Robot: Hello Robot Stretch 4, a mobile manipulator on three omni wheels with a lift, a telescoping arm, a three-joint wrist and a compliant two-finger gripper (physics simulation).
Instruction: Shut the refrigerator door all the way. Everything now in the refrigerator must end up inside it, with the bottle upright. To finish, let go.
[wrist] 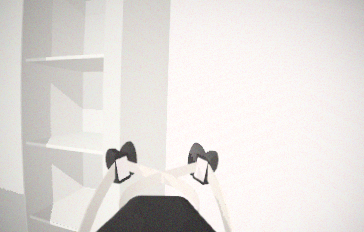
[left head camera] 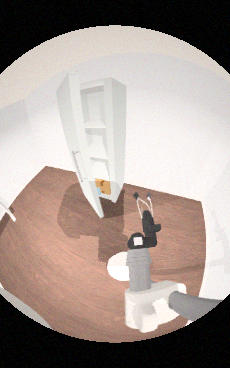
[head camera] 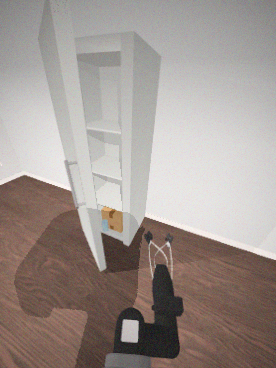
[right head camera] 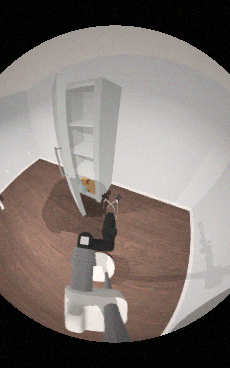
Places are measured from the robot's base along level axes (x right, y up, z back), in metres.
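Pixels of known places: gripper, fingertip midpoint: [wrist: 162, 155] [left head camera: 141, 191] [head camera: 158, 232] [right head camera: 111, 193]; robot's base, link origin: [left head camera: 122, 265] [right head camera: 98, 265].
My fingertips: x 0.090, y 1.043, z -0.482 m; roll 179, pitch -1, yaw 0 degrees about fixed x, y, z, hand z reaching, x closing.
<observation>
For each thing: its top centre in the pictures, then the offset to it from my fingertips. Level surfaces: height alone.
- orange-brown box, top centre: [head camera: 119, 203] [left head camera: 105, 175] [right head camera: 92, 174] dx -0.328, dy -0.673, dz -0.940 m
- light-blue thing, top centre: [head camera: 104, 221] [left head camera: 97, 188] dx -0.475, dy -0.801, dz -0.750 m
- dark wooden floor, surface height: dy -1.070 m
The tall white refrigerator [head camera: 143, 100] [left head camera: 118, 120] [right head camera: 107, 130] [wrist: 145, 75] stands upright with its shelves exposed. Its door [head camera: 64, 100] [right head camera: 61, 110] stands wide open on the left, with a grey bar handle [head camera: 72, 185] [left head camera: 79, 166] [right head camera: 59, 162] on its outer face. An orange-brown box [head camera: 116, 221] [left head camera: 105, 186] [right head camera: 90, 186] is in the bottom compartment. A light-blue thing [head camera: 105, 225] [left head camera: 98, 190] is beside it; I cannot tell whether it is the bottle. My gripper [head camera: 159, 238] [left head camera: 142, 195] [right head camera: 112, 198] [wrist: 162, 155] is open and empty, in front and right of the refrigerator, away from the handle.
A white wall [head camera: 215, 125] [wrist: 280, 100] runs behind and right of the refrigerator, with a white baseboard at its foot. The dark wooden floor [head camera: 220, 310] lies around it. The door's lower corner juts forward, left of my gripper. A white-framed thing [left head camera: 7, 209] shows at the far left.
</observation>
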